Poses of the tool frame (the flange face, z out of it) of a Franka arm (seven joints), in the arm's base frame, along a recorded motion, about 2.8 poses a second.
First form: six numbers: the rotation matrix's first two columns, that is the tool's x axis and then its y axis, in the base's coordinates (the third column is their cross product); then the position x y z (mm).
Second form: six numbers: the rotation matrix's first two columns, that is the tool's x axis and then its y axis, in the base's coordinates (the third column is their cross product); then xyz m. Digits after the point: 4 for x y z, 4 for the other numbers.
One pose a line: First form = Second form
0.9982, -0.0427, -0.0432, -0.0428, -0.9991, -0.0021, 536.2, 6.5, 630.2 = 0.9982, -0.0427, -0.0432, -0.0428, -0.9991, -0.0021, 0.5362, 0.0065, 0.6302
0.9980, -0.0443, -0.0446, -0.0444, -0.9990, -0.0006, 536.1, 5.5, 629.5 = 0.9980, -0.0443, -0.0446, -0.0444, -0.9990, -0.0006, 0.5361, 0.0055, 0.6295
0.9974, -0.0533, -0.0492, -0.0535, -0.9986, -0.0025, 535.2, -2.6, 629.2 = 0.9974, -0.0533, -0.0492, -0.0535, -0.9986, -0.0025, 0.5352, -0.0026, 0.6292
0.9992, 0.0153, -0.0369, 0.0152, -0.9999, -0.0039, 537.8, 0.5, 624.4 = 0.9992, 0.0153, -0.0369, 0.0152, -0.9999, -0.0039, 0.5378, 0.0005, 0.6244
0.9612, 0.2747, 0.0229, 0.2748, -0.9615, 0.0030, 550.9, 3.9, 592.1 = 0.9612, 0.2747, 0.0229, 0.2748, -0.9615, 0.0030, 0.5509, 0.0039, 0.5921
